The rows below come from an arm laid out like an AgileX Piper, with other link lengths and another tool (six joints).
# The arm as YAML. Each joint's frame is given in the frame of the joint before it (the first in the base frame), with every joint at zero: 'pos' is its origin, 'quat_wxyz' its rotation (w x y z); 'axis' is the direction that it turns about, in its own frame. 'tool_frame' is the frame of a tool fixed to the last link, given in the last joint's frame.
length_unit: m
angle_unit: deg
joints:
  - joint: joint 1
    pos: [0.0, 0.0, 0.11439]
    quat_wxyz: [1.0, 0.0, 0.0, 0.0]
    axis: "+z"
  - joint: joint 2
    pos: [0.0, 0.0, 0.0]
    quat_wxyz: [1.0, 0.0, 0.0, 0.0]
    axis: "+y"
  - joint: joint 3
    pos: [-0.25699, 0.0, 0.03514]
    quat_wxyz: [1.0, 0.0, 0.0, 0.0]
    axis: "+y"
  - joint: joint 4
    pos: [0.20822, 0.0, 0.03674]
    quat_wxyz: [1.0, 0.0, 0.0, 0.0]
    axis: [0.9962, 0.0, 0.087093]
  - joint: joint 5
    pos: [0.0, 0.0, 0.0]
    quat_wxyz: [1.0, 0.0, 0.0, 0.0]
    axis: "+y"
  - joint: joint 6
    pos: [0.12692, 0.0, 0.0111]
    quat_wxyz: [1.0, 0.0, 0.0, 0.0]
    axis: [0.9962, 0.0, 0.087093]
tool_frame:
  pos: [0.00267, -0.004, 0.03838]
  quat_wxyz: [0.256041, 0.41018, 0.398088, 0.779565]
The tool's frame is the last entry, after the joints.
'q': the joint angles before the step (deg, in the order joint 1, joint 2, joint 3, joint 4, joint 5, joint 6). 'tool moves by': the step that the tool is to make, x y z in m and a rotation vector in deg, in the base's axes. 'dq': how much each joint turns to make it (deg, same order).
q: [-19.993, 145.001, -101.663, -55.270, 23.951, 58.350]
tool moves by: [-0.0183, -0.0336, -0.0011, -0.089, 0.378, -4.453]
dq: [-4.166, 0.130, -0.064, -0.001, 0.442, 0.004]
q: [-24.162, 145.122, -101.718, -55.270, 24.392, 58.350]
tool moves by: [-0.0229, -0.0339, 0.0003, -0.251, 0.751, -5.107]
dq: [-4.304, -0.106, -0.012, 0.065, 1.189, -0.005]
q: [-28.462, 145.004, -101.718, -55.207, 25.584, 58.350]
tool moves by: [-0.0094, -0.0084, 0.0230, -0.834, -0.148, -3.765]
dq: [-0.615, -3.095, 0.189, 1.797, 3.754, -0.491]
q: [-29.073, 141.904, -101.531, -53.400, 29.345, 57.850]
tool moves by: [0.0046, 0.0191, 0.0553, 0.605, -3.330, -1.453]
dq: [2.688, -7.515, -0.013, 7.383, 4.999, -4.037]
